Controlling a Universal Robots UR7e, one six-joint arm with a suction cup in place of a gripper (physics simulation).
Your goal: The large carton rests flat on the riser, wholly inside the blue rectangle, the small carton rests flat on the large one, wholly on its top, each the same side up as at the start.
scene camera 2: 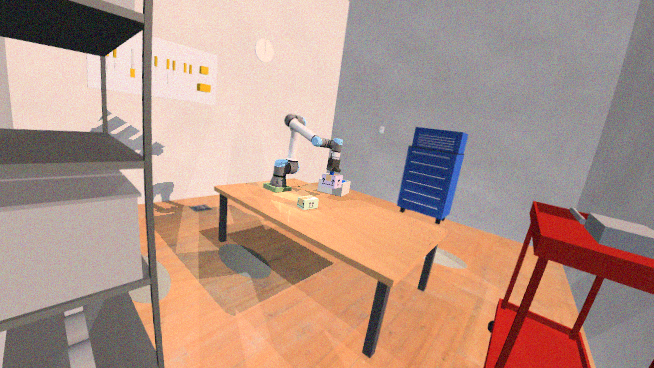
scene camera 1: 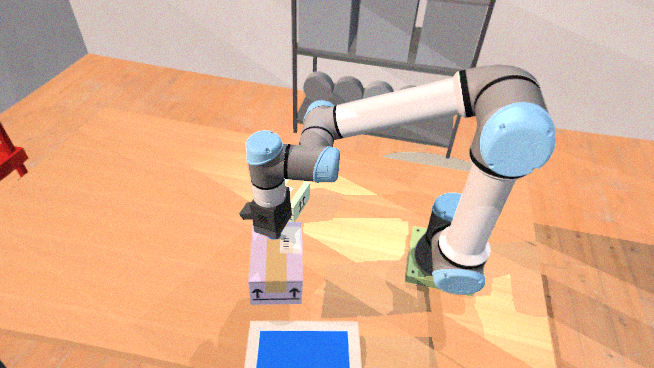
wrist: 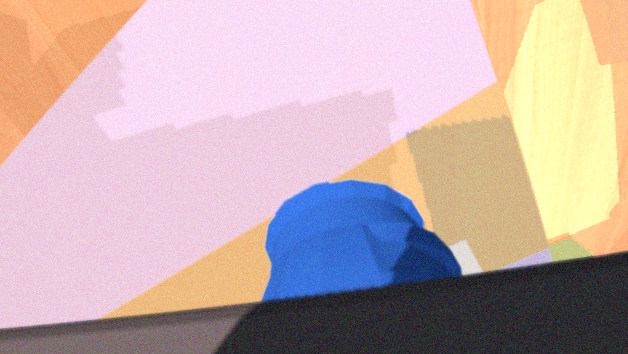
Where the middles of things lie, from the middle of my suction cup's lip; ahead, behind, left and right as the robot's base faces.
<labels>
Right now my suction cup is 20 mm past the large carton [scene camera 1: 276,266], 40 mm to the right of it and 70 mm above it. Round my suction cup: riser [scene camera 1: 264,336] (180 mm behind, 230 mm to the left, 170 mm below).
</labels>
